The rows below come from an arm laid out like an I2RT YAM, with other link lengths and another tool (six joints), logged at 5 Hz.
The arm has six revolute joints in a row. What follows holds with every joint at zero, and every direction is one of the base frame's. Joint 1 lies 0.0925 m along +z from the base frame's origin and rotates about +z. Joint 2 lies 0.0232 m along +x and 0.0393 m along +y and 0.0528 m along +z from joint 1 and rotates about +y. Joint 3 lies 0.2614 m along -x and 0.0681 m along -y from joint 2 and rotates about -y. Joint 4 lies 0.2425 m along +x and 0.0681 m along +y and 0.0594 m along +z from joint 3 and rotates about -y. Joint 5 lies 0.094 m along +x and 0.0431 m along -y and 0.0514 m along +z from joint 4 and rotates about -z. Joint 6 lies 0.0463 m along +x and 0.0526 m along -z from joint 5 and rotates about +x. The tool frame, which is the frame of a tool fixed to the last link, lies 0.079 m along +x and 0.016 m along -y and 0.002 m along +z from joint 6; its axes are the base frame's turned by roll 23.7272, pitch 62.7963 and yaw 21.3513 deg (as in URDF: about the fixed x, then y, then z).
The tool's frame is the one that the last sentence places.
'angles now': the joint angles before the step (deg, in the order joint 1, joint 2, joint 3, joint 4, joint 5, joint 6). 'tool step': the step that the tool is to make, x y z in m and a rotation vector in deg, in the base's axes. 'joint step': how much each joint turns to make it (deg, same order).
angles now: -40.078 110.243 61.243 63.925 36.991 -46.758
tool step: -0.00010 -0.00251 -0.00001 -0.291 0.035 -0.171
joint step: -0.263 0.525 0.446 0.400 -0.152 -0.266
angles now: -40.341 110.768 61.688 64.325 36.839 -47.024
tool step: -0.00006 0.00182 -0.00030 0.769 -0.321 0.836
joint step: 0.079 -0.913 -0.542 -1.336 -0.529 1.196
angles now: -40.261 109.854 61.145 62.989 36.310 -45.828
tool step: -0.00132 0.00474 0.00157 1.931 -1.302 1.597
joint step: 0.232 -2.472 -1.072 -3.508 -0.799 3.169
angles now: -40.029 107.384 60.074 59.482 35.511 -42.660
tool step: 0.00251 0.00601 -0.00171 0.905 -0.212 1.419
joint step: 0.632 -1.103 -0.980 -1.225 -0.603 1.191
